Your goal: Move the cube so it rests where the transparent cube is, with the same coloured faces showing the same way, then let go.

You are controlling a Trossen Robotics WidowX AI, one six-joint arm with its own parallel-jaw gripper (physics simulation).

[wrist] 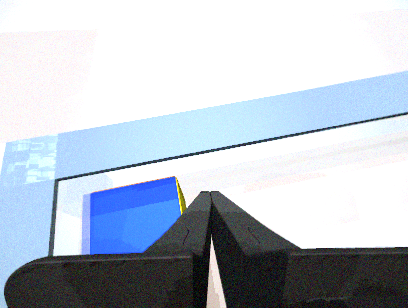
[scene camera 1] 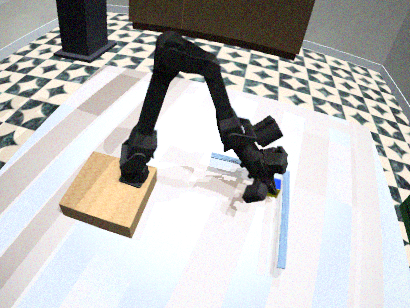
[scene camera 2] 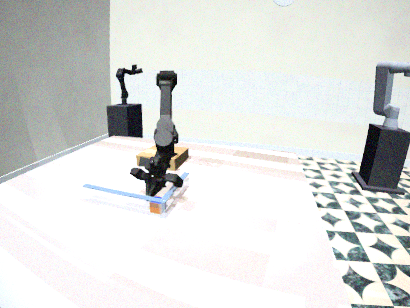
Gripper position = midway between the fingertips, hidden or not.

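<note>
From scene camera 1 you'd get my gripper [scene camera 1: 275, 194], which is shut, and a light blue L-shaped rail [scene camera 1: 279, 251]. The wrist view has the gripper too [wrist: 209, 199], and there it's touching a cube [wrist: 154, 206]; that view also gives me a transparent cube [wrist: 104, 213] and the rail [wrist: 213, 148]. And in scene camera 2 there's my gripper again [scene camera 2: 147, 201].
</note>
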